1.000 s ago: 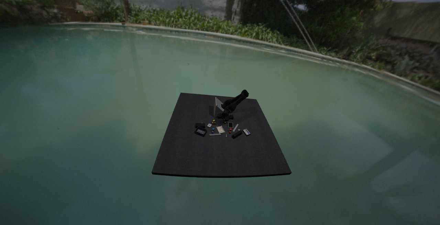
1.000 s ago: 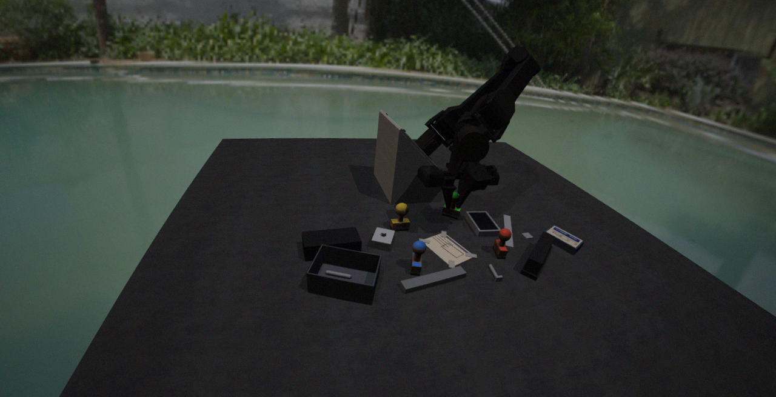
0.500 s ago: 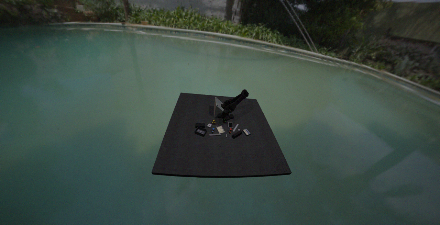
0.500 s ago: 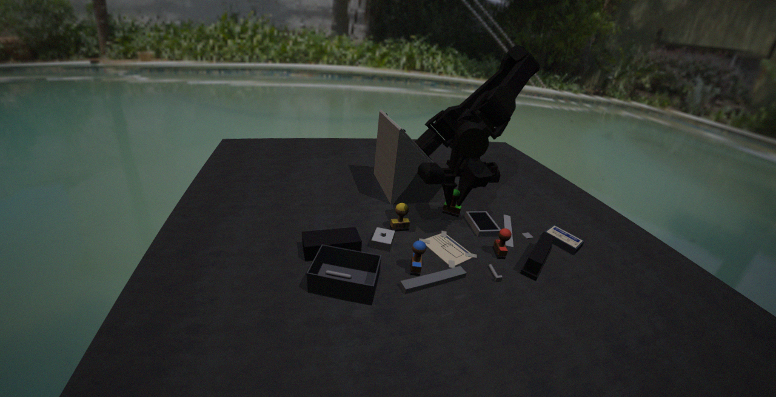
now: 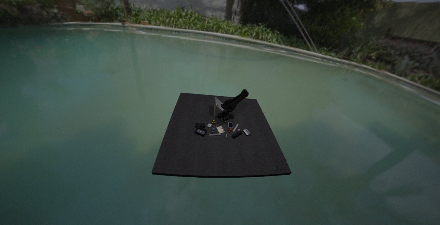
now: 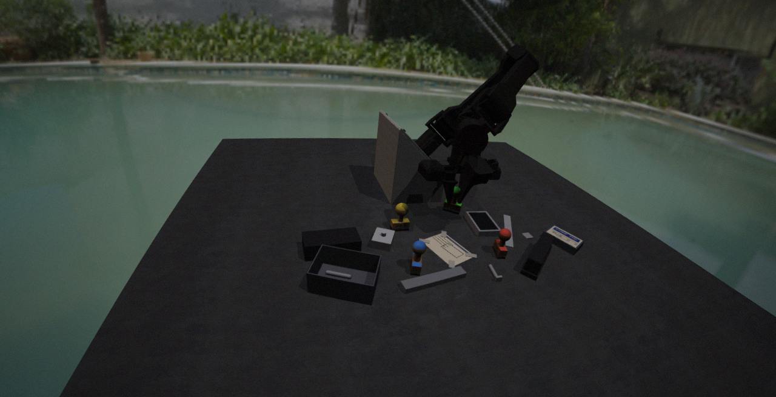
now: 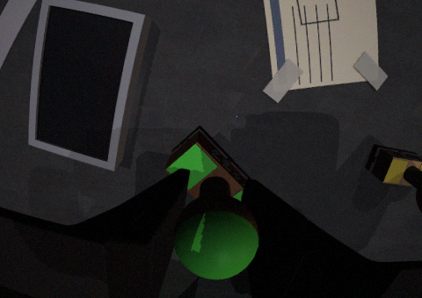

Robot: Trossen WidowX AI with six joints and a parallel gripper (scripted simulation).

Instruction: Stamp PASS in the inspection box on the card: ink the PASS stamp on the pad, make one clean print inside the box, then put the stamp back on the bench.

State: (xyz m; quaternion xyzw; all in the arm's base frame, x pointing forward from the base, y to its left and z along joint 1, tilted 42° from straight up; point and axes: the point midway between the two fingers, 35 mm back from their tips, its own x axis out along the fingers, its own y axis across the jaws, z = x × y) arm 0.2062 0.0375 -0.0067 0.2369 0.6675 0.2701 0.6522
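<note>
The ink pad lies 20 mm ahead of my gripper tip, 80 mm to the left of it and 50 mm below it. The rest, counted from my gripper tip: cream card: 90 mm ahead, 40 mm to the right, 60 mm below; then yellow stamp: 10 mm ahead, 130 mm to the right, 40 mm below; then green stamp: right at my gripper tip.
</note>
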